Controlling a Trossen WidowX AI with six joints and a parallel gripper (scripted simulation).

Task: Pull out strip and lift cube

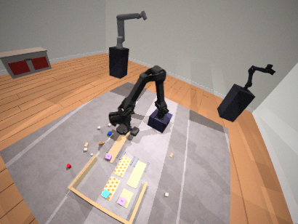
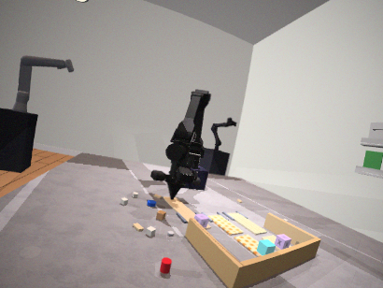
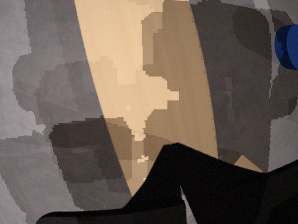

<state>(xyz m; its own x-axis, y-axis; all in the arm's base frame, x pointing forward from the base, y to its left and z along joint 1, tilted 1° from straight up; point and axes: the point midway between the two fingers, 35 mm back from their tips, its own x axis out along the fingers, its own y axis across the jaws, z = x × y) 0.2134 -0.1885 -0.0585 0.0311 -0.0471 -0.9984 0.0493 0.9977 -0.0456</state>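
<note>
The blue disc is 40 mm ahead of my gripper tip and 90 mm to the right of it. From my gripper tip the other things lie so: red cylinder: 350 mm ahead, 160 mm to the right, 10 mm above.
</note>
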